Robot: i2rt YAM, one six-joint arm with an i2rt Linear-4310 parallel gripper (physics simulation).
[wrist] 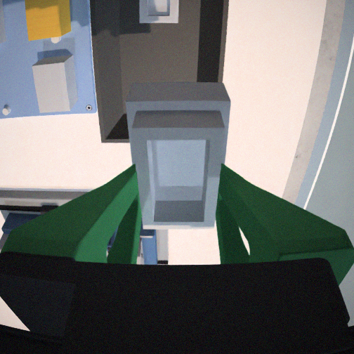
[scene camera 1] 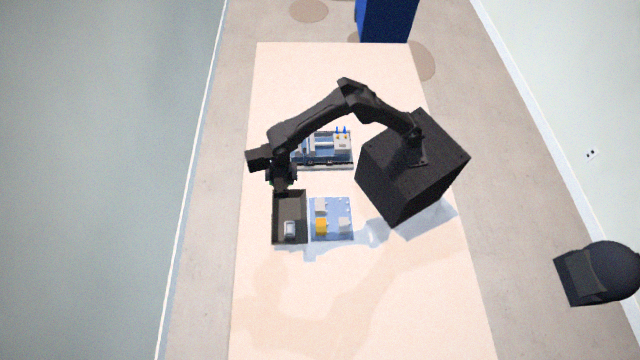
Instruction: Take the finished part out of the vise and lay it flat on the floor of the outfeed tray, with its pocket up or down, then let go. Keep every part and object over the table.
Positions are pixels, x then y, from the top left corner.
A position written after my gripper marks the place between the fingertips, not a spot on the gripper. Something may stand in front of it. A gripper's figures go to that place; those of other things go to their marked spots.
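Scene:
There is a grey block [wrist: 54,79] that is 0.34 m from the lens. My own gripper [wrist: 178,174] is 0.13 m from the lens.

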